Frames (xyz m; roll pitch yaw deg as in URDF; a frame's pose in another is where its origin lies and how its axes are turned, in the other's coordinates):
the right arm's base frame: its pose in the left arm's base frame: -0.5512 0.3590 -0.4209 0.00 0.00 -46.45
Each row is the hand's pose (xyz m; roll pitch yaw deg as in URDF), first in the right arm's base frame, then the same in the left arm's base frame.
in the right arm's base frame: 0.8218 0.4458 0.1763 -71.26 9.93 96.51
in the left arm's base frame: 0.3381 0.0705 -0.2446 -71.26 9.93 50.06
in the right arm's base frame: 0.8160 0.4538 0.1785 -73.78 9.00 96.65
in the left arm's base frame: 0.3399 0.0802 -0.2424 -73.78 9.00 50.20
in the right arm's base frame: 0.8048 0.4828 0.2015 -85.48 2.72 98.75
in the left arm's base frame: 0.3532 0.1083 -0.2194 -85.48 2.72 52.30
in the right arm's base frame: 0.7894 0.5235 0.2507 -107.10 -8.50 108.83
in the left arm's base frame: 0.3721 0.1475 -0.1702 -107.10 -8.50 62.38
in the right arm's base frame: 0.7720 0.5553 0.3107 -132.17 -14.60 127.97
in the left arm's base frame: 0.3832 0.1821 -0.1102 -132.17 -14.60 81.52
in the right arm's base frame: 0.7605 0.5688 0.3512 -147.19 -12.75 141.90
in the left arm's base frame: 0.3850 0.1997 -0.0697 -147.19 -12.75 95.45
